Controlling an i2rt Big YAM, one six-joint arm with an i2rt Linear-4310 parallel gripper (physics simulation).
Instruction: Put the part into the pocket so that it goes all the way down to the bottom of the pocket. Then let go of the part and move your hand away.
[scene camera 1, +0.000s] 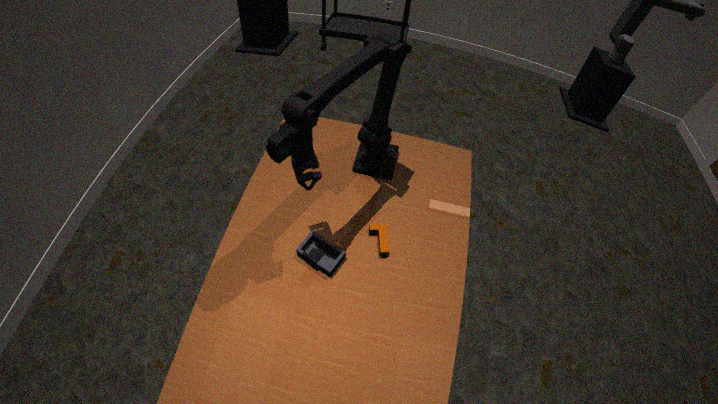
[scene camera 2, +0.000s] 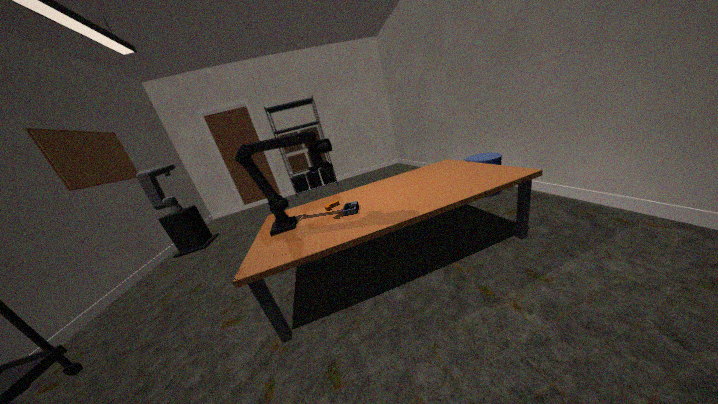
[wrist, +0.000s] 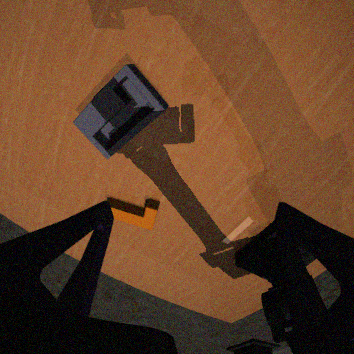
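Pixels of known places: gripper, fingertip midpoint: (scene camera 1: 304, 177) (scene camera 2: 324, 181) (wrist: 191, 210); arm's base at its link origin: (scene camera 1: 376, 156) (scene camera 2: 283, 223).
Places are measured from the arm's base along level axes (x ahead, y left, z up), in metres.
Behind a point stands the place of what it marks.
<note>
The orange L-shaped part (scene camera 1: 383, 243) @(x 0.371, y 0.106, z 0.002 m) (scene camera 2: 331, 205) @(x 0.344, y 0.084, z -0.009 m) (wrist: 148, 220) @(x 0.309, y 0.080, z 0.002 m) lies flat on the table beside the pocket. The pocket is in a blue-grey rectangular block (scene camera 1: 329, 244) @(x 0.427, y -0.066, z 0.008 m) (scene camera 2: 346, 211) @(x 0.421, y -0.148, z 0.001 m) (wrist: 138, 83) @(x 0.447, y -0.153, z 0.008 m) with raised walls; it stands at an angle on the table, partly in the arm's shadow. The part and the block are apart. My gripper (scene camera 1: 308, 184) @(x 0.345, y -0.165, z 0.231 m) (wrist: 191, 210) @(x 0.345, y -0.165, z 0.231 m) is open and empty, high above the table. In the wrist view its left fingertip overlaps the part's left end in the picture. The fingers are too dark to make out in scene camera 2.
The wooden table (scene camera 1: 311, 326) @(x 0.706, y -0.046, z -0.028 m) (scene camera 2: 451, 180) @(x 1.205, y -0.133, z -0.028 m) (wrist: 40, 165) @(x 0.584, y 0.131, z -0.029 m) carries my arm's black base (scene camera 1: 376, 159) @(x 0.041, y 0.006, z 0.032 m) (scene camera 2: 282, 225) @(x 0.002, y -0.058, z 0.010 m). A pale flat strip (scene camera 1: 449, 207) (wrist: 238, 230) shows near one table edge. A black pedestal (scene camera 1: 600, 87) (scene camera 2: 185, 228) with another arm stands off the table.
</note>
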